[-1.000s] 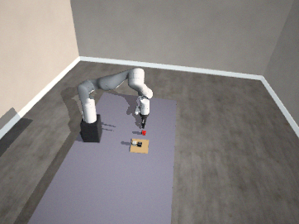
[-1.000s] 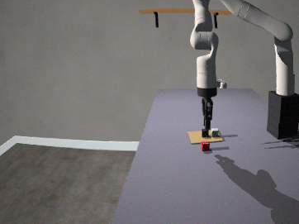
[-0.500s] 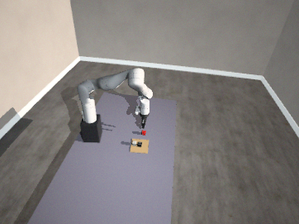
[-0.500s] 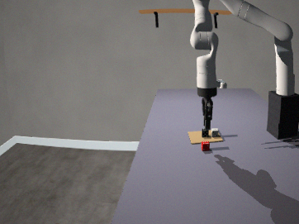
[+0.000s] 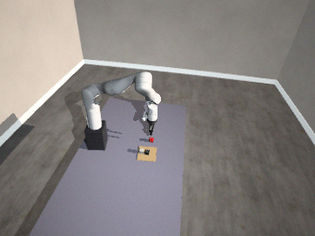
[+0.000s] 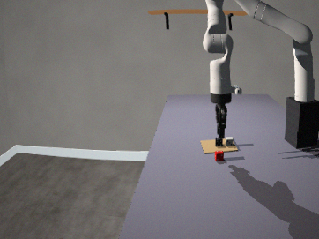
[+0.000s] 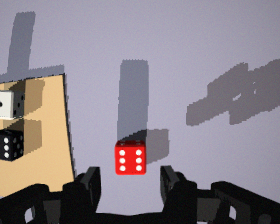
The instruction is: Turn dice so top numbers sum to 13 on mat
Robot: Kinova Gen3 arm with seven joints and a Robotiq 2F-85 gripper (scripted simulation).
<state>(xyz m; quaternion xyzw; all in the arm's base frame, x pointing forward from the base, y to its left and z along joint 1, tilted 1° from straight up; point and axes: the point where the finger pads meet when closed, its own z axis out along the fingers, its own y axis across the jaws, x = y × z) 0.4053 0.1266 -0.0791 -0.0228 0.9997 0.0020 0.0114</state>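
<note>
The red die lies 90 mm below my hand. The rest, counted from my hand: black die 140 mm to the right, 90 mm below; tan mat 140 mm to the right, 110 mm below; white die 140 mm to the right, 90 mm below, 50 mm behind.
</note>
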